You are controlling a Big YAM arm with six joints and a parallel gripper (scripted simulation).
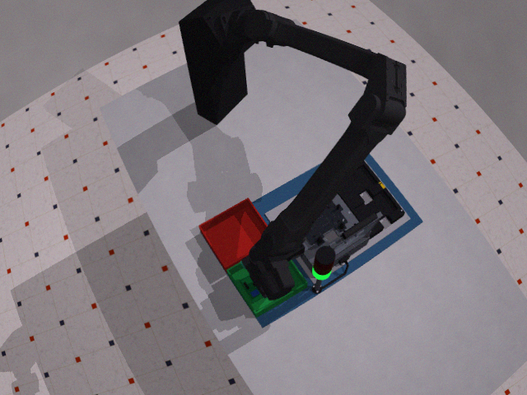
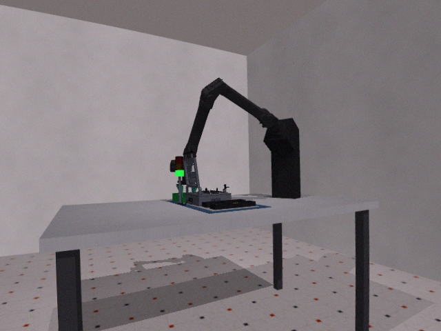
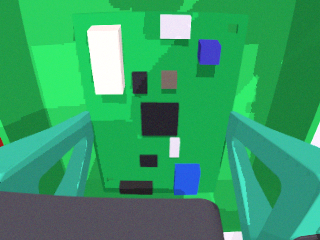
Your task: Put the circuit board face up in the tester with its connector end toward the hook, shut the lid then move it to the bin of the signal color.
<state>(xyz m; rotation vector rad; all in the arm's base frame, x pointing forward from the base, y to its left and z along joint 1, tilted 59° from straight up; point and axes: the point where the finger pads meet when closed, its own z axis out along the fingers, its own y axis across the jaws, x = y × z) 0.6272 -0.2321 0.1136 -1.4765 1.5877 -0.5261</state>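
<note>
My gripper is now 1 cm to the right of the green bin and 2 cm above it. Also, from my hand: green circuit board right at my hand; red bin 15 cm behind, 1 cm to the right, 2 cm below; tester plate 8 cm behind, 21 cm to the left, 4 cm above.
</note>
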